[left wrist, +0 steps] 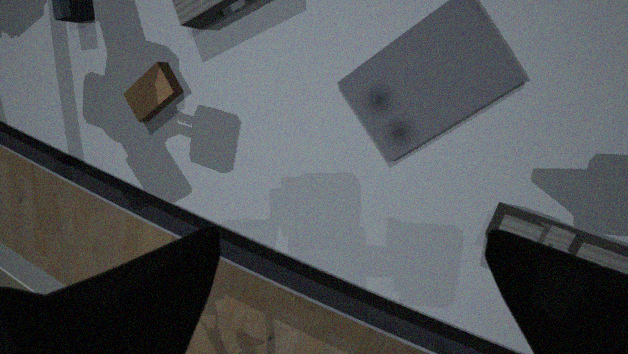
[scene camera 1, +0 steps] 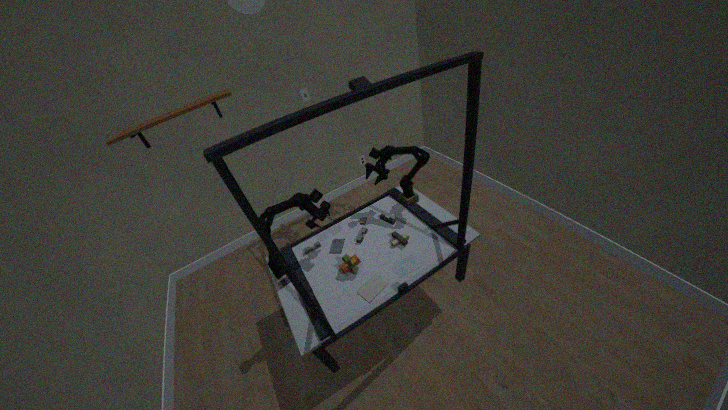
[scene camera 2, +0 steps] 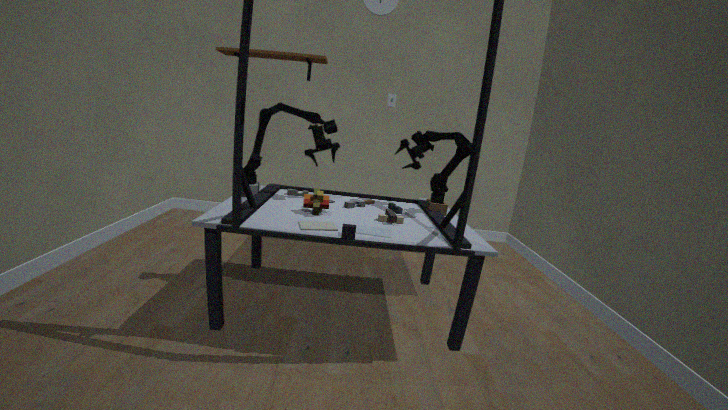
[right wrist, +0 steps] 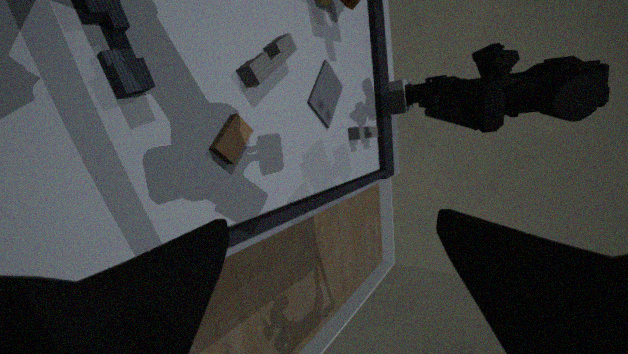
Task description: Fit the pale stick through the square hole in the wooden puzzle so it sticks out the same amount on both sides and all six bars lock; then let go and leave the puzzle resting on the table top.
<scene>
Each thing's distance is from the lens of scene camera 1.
raised dark rim [scene camera 1: 447,233]: 1.61 m
black frame posts [scene camera 1: 474,68]: 1.00 m
The marked spots on the raised dark rim and the black frame posts are 0.98 m apart.
</scene>
